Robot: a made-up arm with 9 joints. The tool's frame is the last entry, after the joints. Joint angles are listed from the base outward.
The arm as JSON. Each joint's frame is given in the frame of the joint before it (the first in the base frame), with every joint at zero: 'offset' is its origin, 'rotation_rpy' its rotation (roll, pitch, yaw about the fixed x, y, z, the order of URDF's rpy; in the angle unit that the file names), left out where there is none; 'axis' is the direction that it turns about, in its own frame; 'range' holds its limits. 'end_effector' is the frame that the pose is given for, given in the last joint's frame.
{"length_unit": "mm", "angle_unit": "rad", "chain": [
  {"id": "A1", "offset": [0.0, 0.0, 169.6], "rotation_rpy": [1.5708, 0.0, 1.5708], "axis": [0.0, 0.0, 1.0], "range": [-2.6, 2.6]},
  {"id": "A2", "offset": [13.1, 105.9, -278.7], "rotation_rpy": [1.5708, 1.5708, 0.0], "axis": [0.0, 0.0, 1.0], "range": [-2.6, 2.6]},
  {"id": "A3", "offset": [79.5, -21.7, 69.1], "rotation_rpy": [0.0, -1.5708, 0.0], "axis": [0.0, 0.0, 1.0], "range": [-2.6, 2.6]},
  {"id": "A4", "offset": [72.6, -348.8, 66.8], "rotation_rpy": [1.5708, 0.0, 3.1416], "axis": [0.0, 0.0, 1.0], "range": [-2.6, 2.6]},
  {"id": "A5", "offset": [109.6, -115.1, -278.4], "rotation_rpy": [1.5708, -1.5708, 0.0], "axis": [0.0, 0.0, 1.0], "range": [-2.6, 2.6]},
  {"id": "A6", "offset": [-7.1, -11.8, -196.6], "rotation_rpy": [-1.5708, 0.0, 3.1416], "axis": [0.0, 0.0, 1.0], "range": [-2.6, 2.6]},
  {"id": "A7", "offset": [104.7, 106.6, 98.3], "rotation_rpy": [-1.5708, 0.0, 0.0], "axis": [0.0, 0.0, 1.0], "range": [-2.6, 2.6]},
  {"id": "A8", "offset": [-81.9, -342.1, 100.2], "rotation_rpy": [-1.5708, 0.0, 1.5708], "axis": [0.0, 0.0, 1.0], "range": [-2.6, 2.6]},
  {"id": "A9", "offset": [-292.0, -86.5, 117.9], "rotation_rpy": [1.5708, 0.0, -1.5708], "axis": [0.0, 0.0, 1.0], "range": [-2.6, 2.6]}
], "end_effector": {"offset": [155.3, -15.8, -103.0]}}
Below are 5 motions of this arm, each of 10 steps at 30 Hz.
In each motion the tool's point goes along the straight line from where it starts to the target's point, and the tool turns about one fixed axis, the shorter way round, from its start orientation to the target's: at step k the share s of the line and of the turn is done. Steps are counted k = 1, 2, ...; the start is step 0. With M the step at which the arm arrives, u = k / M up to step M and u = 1 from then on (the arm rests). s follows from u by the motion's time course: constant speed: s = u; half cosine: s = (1 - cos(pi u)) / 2; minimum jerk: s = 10 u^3 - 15 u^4 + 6 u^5.
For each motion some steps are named. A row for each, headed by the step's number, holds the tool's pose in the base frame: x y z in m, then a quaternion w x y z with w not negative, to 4 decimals.
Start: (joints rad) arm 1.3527 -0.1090 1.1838 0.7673 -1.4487 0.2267 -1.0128 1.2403 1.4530
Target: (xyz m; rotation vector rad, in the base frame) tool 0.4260 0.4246 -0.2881 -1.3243 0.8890 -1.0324
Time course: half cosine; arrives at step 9
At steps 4, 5, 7, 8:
4: 0.4030 0.4237 -0.1606 0.5530 -0.5587 0.3260 -0.5251
5: 0.4098 0.4239 -0.1983 0.5621 -0.5618 0.3425 -0.5011
7: 0.4214 0.4244 -0.2627 0.5765 -0.5658 0.3700 -0.4590
8: 0.4248 0.4246 -0.2815 0.5804 -0.5667 0.3779 -0.4464

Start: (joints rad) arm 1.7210 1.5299 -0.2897 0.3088 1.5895 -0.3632 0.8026 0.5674 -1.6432
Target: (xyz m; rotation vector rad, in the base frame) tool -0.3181 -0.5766 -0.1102 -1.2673 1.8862 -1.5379
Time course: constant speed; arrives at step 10
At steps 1, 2, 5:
1: -0.3022 -0.4419 -0.3003 0.2689 -0.4495 0.7437 -0.4154
2: -0.3040 -0.4569 -0.2792 0.2613 -0.4505 0.7369 -0.4309
5: -0.3093 -0.5018 -0.2158 0.2380 -0.4525 0.7151 -0.4766

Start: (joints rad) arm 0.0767 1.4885 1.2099 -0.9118 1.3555 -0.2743 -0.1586 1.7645 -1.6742
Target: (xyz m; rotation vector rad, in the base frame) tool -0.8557 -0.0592 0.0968 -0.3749 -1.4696 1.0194
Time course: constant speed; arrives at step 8
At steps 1, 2, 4, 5, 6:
1: -0.8466 -0.0430 0.0796 0.4749 -0.2660 -0.6334 0.5500
2: -0.8479 -0.0453 0.0821 0.4957 -0.2518 -0.6355 0.5358
4: -0.8505 -0.0500 0.0870 0.5359 -0.2227 -0.6380 0.5061
5: -0.8518 -0.0523 0.0894 0.5553 -0.2079 -0.6385 0.4906
6: -0.8531 -0.0546 0.0919 0.5743 -0.1929 -0.6385 0.4747

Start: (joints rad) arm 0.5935 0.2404 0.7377 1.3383 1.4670 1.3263 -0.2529 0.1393 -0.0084
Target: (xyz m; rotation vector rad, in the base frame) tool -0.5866 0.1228 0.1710 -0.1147 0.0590 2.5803
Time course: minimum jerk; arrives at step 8
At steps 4, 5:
4: -0.5874 0.1504 0.1700 0.3074 -0.0255 0.0281 0.9508
5: -0.5871 0.1380 0.1704 0.2931 -0.0333 0.0253 0.9552

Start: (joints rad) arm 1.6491 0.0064 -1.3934 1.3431 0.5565 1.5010 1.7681 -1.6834 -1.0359
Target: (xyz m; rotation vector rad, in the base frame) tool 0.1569 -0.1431 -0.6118 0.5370 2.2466 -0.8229
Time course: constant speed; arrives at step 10
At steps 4, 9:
4: 0.0893 -0.3407 -0.6352 0.3841 0.1152 0.7660 -0.5025
9: 0.1456 -0.1760 -0.6157 0.3470 0.1916 0.8494 -0.3484

